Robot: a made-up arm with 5 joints. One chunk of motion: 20 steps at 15 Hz.
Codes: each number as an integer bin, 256 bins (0 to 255) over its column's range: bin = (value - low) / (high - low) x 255, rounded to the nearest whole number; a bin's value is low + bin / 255 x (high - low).
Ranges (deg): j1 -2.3..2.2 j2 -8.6..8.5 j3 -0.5..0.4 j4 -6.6..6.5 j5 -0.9..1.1
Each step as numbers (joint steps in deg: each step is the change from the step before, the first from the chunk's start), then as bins.
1 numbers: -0.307 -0.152 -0.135 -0.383 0.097
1 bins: 113 126 103 121 127
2 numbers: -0.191 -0.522 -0.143 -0.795 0.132
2 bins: 120 120 101 113 132
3 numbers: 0.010 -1.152 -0.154 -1.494 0.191
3 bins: 131 111 98 99 139
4 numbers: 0.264 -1.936 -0.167 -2.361 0.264
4 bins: 145 99 94 83 148
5 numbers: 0.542 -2.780 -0.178 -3.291 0.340
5 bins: 161 87 91 64 158
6 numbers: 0.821 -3.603 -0.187 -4.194 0.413
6 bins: 177 75 89 47 167
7 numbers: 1.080 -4.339 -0.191 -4.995 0.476
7 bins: 192 64 88 31 175
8 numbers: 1.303 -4.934 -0.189 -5.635 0.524
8 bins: 204 55 88 19 182
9 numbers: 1.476 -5.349 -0.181 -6.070 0.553
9 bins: 214 48 90 10 185
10 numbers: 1.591 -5.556 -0.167 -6.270 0.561
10 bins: 220 45 94 6 186
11 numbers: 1.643 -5.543 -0.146 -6.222 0.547
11 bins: 223 46 100 7 184
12 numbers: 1.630 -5.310 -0.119 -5.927 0.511
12 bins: 223 49 108 13 180
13 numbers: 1.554 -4.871 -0.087 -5.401 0.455
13 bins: 218 56 117 23 173
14 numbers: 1.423 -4.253 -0.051 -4.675 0.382
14 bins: 211 65 127 37 163
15 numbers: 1.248 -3.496 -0.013 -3.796 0.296
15 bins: 201 76 138 55 152
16 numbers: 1.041 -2.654 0.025 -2.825 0.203
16 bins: 189 89 149 73 141
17 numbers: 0.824 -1.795 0.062 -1.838 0.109
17 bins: 177 101 159 93 129
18 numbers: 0.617 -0.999 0.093 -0.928 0.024
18 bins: 165 113 168 110 118
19 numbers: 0.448 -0.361 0.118 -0.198 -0.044
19 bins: 156 123 175 125 109
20 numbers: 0.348 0.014 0.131 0.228 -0.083
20 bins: 150 128 179 133 104
